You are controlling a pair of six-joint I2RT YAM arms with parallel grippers.
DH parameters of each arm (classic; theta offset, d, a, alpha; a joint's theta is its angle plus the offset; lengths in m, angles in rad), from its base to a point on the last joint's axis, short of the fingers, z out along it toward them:
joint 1: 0 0.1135 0.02 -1.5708
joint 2: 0 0 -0.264 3.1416
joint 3: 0.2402 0 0.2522 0
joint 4: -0.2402 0 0.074 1.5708
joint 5: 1.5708 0 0 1.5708
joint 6: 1.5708 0.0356 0 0
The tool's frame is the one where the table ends.
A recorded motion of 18 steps. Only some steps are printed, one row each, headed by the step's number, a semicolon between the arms.
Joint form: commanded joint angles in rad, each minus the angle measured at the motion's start. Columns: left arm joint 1, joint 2, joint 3, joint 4, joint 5, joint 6; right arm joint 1, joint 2, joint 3, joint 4, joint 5, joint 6.
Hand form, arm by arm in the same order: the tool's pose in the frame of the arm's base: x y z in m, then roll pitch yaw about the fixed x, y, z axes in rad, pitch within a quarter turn. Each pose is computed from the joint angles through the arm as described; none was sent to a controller.
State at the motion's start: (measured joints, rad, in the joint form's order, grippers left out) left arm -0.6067 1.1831 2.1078 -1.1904 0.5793 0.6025; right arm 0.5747 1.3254 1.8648 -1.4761 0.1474 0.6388
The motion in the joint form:
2: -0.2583 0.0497 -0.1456 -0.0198 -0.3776 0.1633; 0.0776 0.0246 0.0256 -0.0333 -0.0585 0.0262
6: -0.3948 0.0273 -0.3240 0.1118 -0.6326 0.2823; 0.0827 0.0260 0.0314 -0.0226 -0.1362 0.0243
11: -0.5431 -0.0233 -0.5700 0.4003 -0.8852 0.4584; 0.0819 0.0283 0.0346 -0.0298 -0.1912 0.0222
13: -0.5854 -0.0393 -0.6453 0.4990 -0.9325 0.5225; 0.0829 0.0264 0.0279 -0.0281 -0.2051 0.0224
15: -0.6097 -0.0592 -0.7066 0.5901 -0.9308 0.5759; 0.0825 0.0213 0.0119 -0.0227 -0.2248 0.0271
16: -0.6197 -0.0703 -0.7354 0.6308 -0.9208 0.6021; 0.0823 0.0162 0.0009 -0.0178 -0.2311 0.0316
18: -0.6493 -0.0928 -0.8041 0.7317 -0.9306 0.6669; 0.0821 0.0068 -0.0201 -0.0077 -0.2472 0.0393
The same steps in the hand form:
2: 0.1059 -0.1353 0.5202 2.2619 0.7801 1.0061; 0.1635 0.1209 0.4583 2.8002 0.5128 3.0109
6: 0.1072 -0.1641 0.4908 2.1795 0.5638 0.9867; 0.1620 0.1246 0.4600 2.7374 0.4797 3.0322
11: 0.0993 -0.1955 0.4584 1.9893 0.3490 0.9039; 0.1608 0.1259 0.4600 2.7066 0.4451 3.0510
13: 0.0944 -0.2041 0.4484 1.9356 0.2921 0.8651; 0.1604 0.1265 0.4588 2.6996 0.4350 3.0568
15: 0.0903 -0.2086 0.4422 1.8847 0.2647 0.8081; 0.1601 0.1270 0.4563 2.6886 0.4180 3.0592
16: 0.0880 -0.2100 0.4394 1.8625 0.2523 0.7754; 0.1597 0.1269 0.4548 2.6834 0.4118 3.0568
18: 0.0825 -0.2138 0.4320 1.8061 0.2097 0.7259; 0.1589 0.1270 0.4521 2.6709 0.3982 3.0544

